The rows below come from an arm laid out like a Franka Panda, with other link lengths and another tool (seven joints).
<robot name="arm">
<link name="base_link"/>
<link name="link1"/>
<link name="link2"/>
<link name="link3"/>
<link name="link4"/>
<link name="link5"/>
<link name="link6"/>
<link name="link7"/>
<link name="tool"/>
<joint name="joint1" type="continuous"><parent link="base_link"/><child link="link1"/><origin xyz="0 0 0.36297"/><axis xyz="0 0 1"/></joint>
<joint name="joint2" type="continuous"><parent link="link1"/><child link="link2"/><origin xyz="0 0 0"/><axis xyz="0 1 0"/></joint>
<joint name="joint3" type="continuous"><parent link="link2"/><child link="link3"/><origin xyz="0 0 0.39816"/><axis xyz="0 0 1"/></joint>
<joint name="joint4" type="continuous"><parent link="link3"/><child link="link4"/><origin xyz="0.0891 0 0"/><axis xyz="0 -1 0"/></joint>
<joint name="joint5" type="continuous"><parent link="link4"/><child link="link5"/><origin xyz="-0.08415 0 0.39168"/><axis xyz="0 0 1"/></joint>
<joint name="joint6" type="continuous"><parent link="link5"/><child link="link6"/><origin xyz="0 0 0"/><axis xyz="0 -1 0"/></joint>
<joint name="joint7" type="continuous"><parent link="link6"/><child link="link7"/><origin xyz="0.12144 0 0"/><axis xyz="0 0 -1"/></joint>
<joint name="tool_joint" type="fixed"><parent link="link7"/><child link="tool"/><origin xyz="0.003 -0.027 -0.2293" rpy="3.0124 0 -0.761"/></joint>
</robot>
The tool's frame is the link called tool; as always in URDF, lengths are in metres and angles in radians. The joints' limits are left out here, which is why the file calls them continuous.
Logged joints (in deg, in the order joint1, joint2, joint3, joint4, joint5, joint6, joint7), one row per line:
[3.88, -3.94, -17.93, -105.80, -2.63, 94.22, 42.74]
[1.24, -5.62, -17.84, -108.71, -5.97, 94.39, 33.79]
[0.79, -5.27, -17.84, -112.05, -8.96, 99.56, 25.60]
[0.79, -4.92, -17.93, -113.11, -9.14, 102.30, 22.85]
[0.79, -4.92, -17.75, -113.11, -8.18, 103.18, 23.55]
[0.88, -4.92, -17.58, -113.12, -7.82, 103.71, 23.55]
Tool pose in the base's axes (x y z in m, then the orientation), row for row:
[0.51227, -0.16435, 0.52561, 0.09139, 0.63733, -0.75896, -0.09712]
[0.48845, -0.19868, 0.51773, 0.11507, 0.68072, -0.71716, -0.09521]
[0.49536, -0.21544, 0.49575, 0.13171, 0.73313, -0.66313, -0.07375]
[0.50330, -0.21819, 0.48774, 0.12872, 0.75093, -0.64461, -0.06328]
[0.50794, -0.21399, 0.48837, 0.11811, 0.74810, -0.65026, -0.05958]
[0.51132, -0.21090, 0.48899, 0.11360, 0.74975, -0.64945, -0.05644]
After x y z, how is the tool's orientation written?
As a quaternion, w x y z.
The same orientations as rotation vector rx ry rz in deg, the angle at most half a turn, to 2 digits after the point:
[108.49, -129.19, -16.53]
[114.29, -120.41, -15.99]
[121.93, -110.29, -12.27]
[125.10, -107.39, -10.54]
[125.39, -108.99, -9.99]
[125.99, -109.13, -9.48]

